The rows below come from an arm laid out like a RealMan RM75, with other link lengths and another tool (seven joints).
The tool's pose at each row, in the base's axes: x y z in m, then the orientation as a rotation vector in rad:
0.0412 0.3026 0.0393 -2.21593 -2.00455 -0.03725
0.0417 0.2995 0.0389 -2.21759 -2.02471 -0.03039
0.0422 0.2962 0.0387 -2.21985 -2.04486 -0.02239
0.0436 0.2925 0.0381 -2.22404 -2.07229 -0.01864
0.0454 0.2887 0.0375 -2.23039 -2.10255 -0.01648
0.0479 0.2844 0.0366 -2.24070 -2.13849 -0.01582
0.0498 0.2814 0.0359 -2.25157 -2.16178 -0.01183
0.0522 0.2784 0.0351 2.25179 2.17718 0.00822
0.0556 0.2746 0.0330 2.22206 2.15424 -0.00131
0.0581 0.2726 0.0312 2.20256 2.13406 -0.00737
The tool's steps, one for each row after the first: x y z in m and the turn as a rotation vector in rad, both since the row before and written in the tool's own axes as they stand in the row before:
-0.0031 0.0008 0.0000 -0.00722 -0.01377 -0.00899
-0.0032 0.0008 -0.0002 -0.00713 -0.01462 -0.00859
-0.0036 0.0017 0.0001 -0.01368 -0.01704 -0.01137
-0.0037 0.0021 0.0002 -0.01704 -0.01874 -0.01168
-0.0042 0.0028 0.0005 -0.02270 -0.02278 -0.01246
-0.0029 0.0021 0.0005 -0.01539 -0.01851 -0.00605
-0.0029 0.0025 0.0007 -0.01967 -0.02221 -0.00708
-0.0037 0.0035 0.0021 -0.02260 -0.03031 -0.00282
-0.0019 0.0025 0.0019 -0.01737 -0.02237 0.00052

